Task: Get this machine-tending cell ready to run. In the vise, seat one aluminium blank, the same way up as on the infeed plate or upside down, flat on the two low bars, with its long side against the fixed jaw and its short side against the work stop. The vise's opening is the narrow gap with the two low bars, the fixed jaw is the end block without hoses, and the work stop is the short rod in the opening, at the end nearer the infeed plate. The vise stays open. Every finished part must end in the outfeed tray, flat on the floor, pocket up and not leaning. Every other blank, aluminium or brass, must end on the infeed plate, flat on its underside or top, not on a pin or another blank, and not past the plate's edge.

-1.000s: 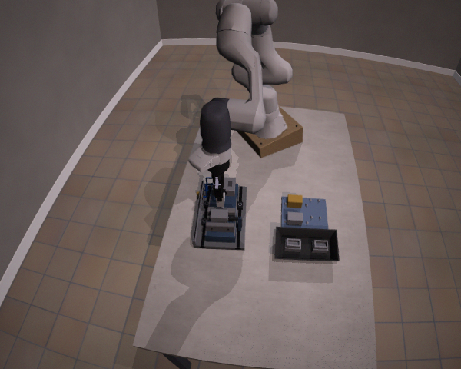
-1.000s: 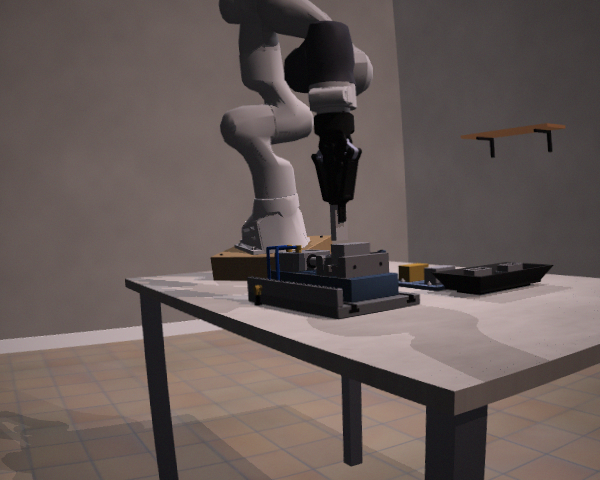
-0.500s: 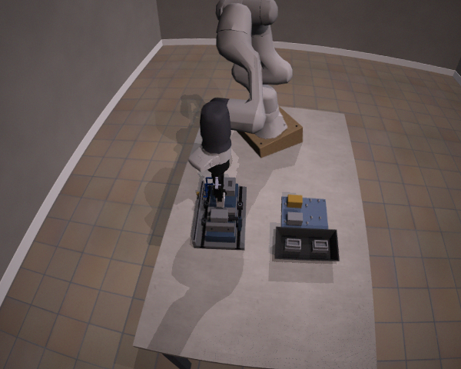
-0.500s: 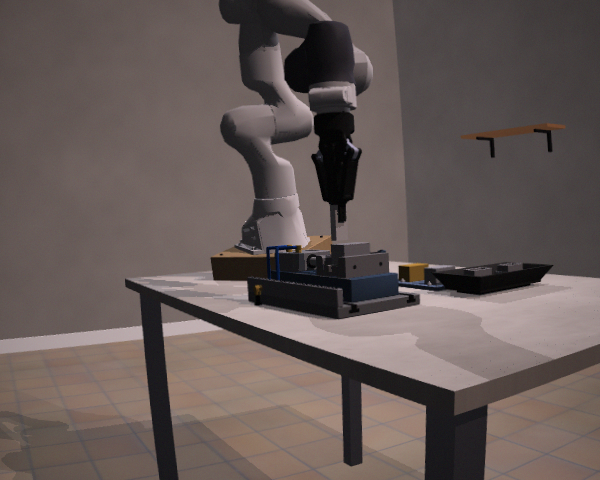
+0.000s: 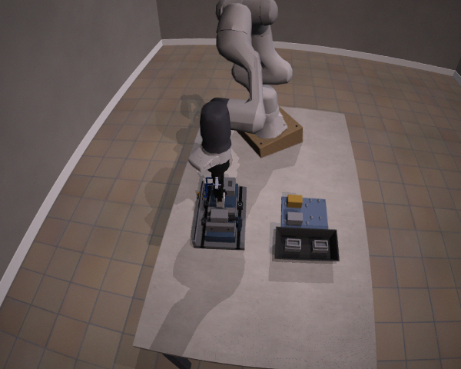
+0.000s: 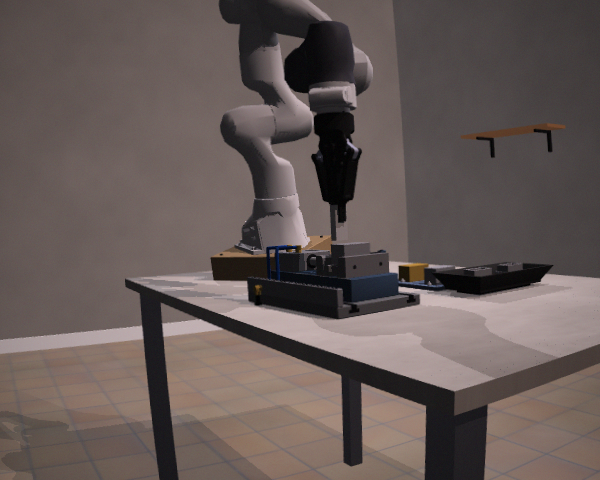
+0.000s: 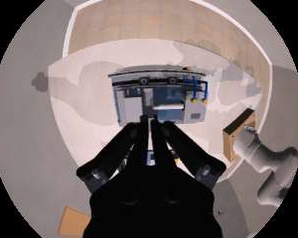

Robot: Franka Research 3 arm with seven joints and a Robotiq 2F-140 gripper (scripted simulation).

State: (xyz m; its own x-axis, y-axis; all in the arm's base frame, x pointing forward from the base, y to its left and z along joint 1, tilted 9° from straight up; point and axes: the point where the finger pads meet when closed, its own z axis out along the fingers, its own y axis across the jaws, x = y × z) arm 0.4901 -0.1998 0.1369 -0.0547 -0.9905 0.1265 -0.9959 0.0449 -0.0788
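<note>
My hand is 40 mm past the dark rail, 90 mm to the left of it and 120 mm above it. Round my hand: brass blank 90 mm behind, 300 mm to the left, 130 mm below.
</note>
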